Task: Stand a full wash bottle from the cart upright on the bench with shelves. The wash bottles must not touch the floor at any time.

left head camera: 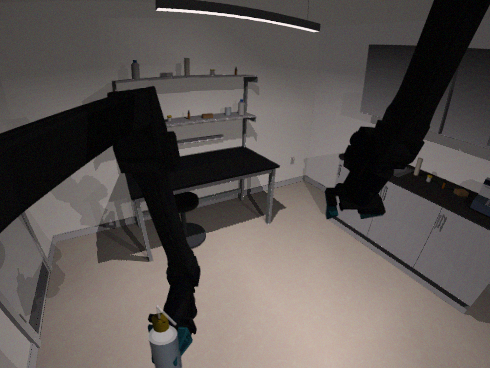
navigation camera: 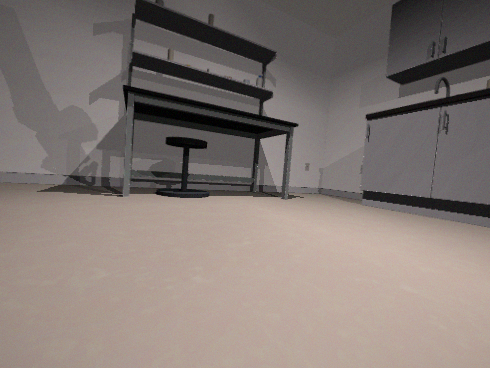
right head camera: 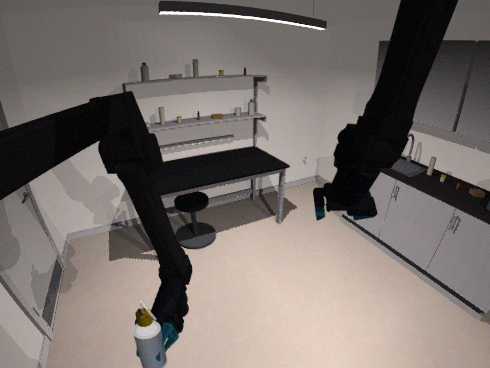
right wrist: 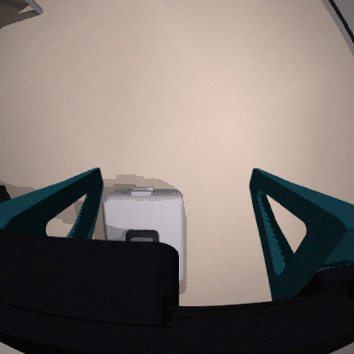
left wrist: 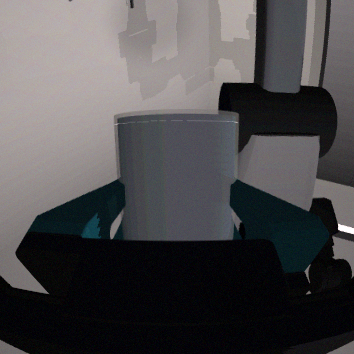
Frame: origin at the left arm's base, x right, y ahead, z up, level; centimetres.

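Seen in the pictures: left gripper, between the fingertips: (left head camera: 163, 364) (right head camera: 147, 358) (left wrist: 176, 175); right gripper, between the fingertips: (left head camera: 344, 216) (right head camera: 335, 218) (right wrist: 175, 175).
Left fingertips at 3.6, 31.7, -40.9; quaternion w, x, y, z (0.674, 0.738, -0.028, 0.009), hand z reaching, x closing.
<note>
A point is followed by its place in that frame, as x, y, z.
A wash bottle (left head camera: 164, 347) @(4.6, 32.9, -35.2) (right head camera: 149, 345) @(5.0, 32.7, -36.3) (left wrist: 177, 165) @(3.9, 36.1, -43.9) with a yellow-brown cap, white spout and grey-blue body is roughly upright, cap up, at the bottom left of both head views. My left gripper (left head camera: 168, 345) (right head camera: 153, 347) (left wrist: 176, 175) @(3.6, 31.7, -40.9) is shut on its body; in the left wrist view the bottle's base end sticks out past the fingers. My right gripper (left head camera: 351, 212) @(45.4, 59.4, -21.6) (right head camera: 342, 214) @(45.4, 59.4, -21.6) (right wrist: 175, 175) @(45.4, 59.4, -21.6) is open, with its fingers wide apart and empty. The bench with shelves (left head camera: 225, 162) (right head camera: 225, 167) (navigation camera: 215, 110) stands well ahead, its dark top bare where visible. The cart does not show.
A black stool (left head camera: 188, 201) (right head camera: 192, 201) (navigation camera: 186, 143) stands at the bench's front. Bottles and small items stand on the two shelves. A sink counter (left head camera: 407, 220) @(177.2, 170.7, -103.0) (right head camera: 420, 225) @(178.2, 169.0, -106.0) (navigation camera: 400, 157) @(147.7, 223.5, -113.3) runs along the right. A white box-shaped body (right wrist: 145, 212) @(25.4, 21.8, -134.6) shows below my right gripper.
</note>
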